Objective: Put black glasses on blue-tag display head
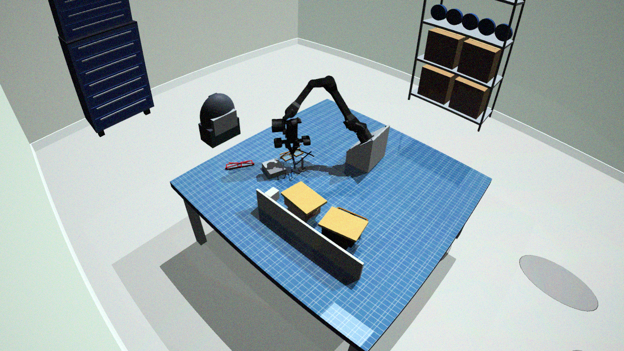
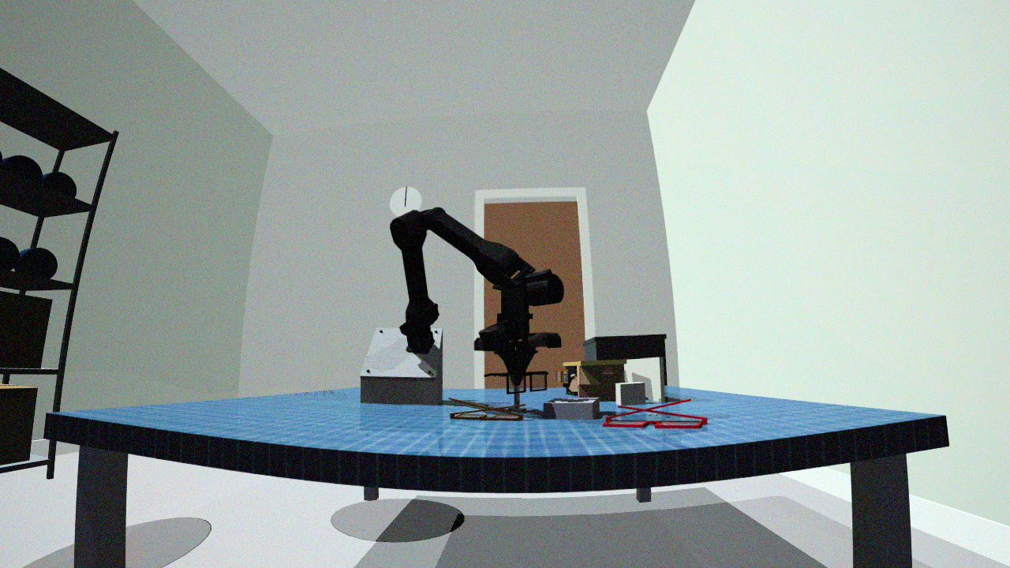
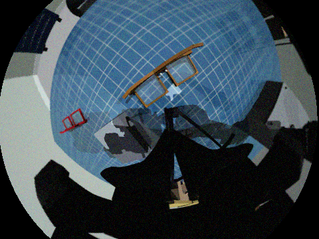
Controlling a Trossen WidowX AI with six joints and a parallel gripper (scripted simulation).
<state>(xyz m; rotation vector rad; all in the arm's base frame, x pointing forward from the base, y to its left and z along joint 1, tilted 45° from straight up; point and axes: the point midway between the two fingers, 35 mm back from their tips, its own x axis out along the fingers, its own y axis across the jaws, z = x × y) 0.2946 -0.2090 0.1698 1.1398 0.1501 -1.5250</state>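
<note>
Right now the black glasses is 20 mm behind my gripper tip, 60 mm to the left of it and 10 mm above it. The rest, counted from my gripper tip: small block 260 mm ahead, 140 mm to the left, 30 mm below; then grey block 110 mm ahead, 20 mm to the right, 40 mm below; then post 70 mm to the left, 40 mm below.
</note>
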